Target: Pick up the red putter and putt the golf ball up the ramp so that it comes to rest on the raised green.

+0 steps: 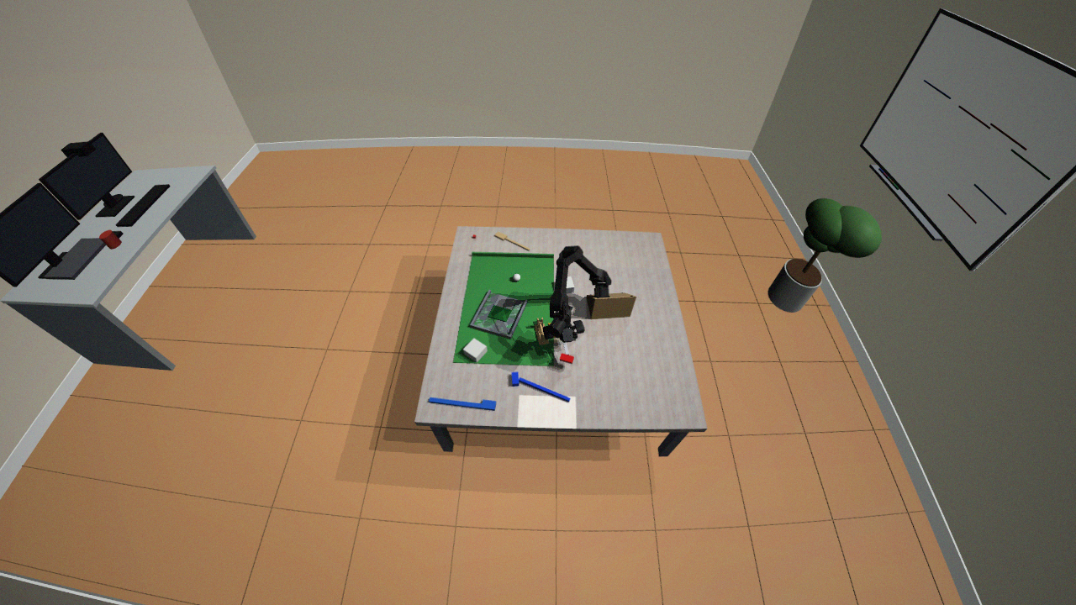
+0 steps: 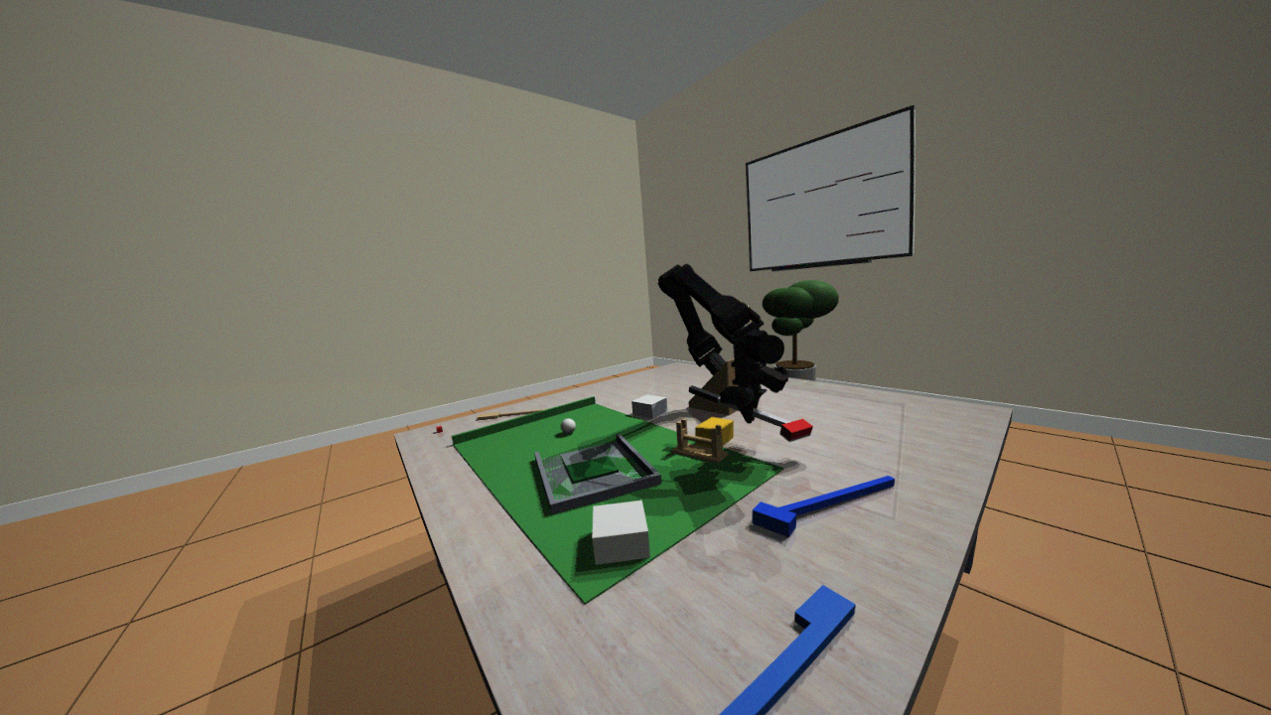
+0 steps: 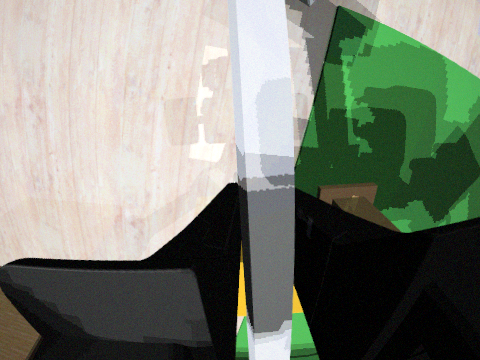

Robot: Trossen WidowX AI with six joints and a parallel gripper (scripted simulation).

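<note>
The red putter is 10 mm to the right of my gripper tip and 20 mm above it. The rest, counted from my gripper tip: wooden rack (90 mm ahead, 90 mm to the right, 30 mm below); blue putter (150 mm ahead, 210 mm to the left, 50 mm below); yellow block (10 mm ahead, 90 mm to the right, 40 mm below).
</note>
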